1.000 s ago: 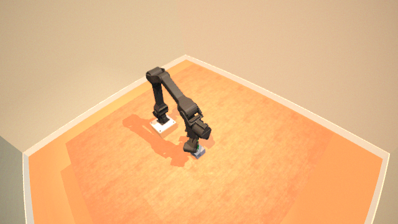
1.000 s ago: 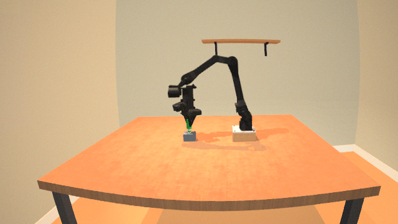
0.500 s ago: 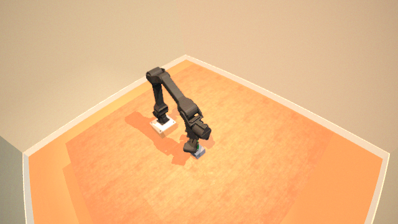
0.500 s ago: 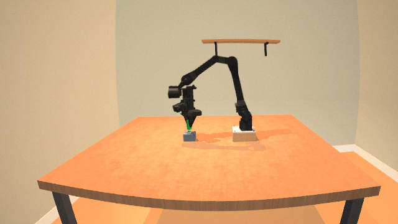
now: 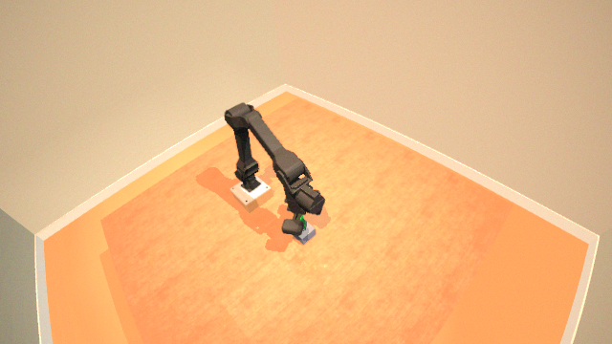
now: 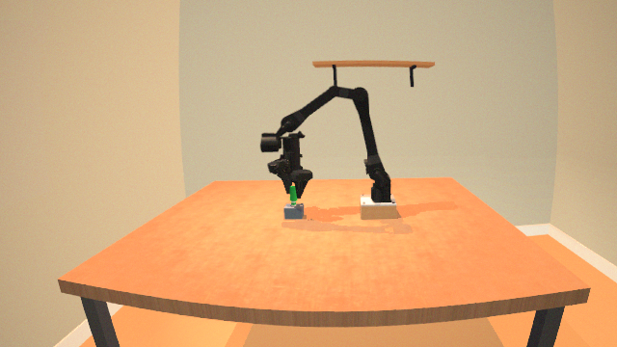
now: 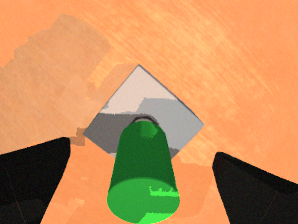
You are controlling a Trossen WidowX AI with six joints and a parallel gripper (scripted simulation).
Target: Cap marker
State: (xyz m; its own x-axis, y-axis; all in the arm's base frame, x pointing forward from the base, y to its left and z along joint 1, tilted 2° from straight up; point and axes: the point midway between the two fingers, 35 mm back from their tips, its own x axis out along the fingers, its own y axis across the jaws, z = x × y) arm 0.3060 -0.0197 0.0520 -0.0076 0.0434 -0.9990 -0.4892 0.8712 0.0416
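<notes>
Now: the green cap 1 cm above my gripper tip. Also, from my gripper tip: holder block (5 cm below).
</notes>
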